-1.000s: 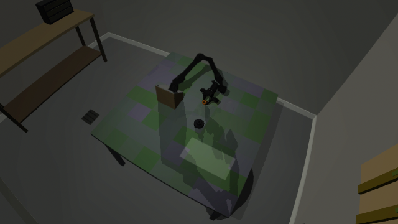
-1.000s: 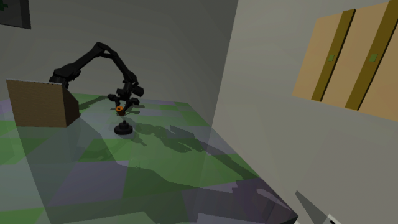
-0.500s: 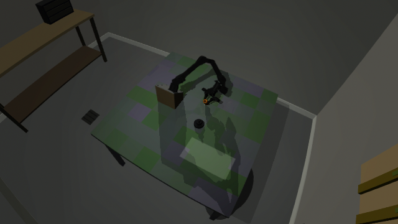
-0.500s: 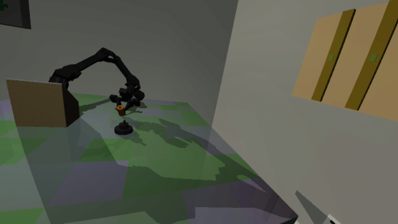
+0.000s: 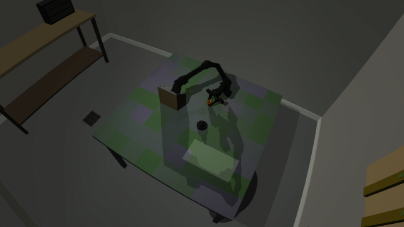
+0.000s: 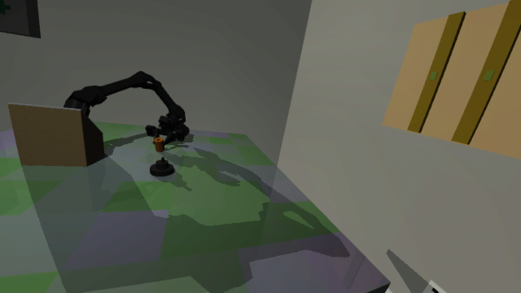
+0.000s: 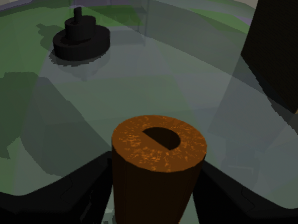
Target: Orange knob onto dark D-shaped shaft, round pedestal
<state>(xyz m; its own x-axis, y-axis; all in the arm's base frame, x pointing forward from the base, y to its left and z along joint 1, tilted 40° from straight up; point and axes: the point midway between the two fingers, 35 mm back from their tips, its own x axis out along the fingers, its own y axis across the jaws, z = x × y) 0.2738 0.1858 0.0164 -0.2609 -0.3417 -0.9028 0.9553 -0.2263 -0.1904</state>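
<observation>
The orange knob lies 10 mm to the left of my gripper tip. Also, from my gripper tip: dark round pedestal: 220 mm to the right, 50 mm ahead, 10 mm below.
</observation>
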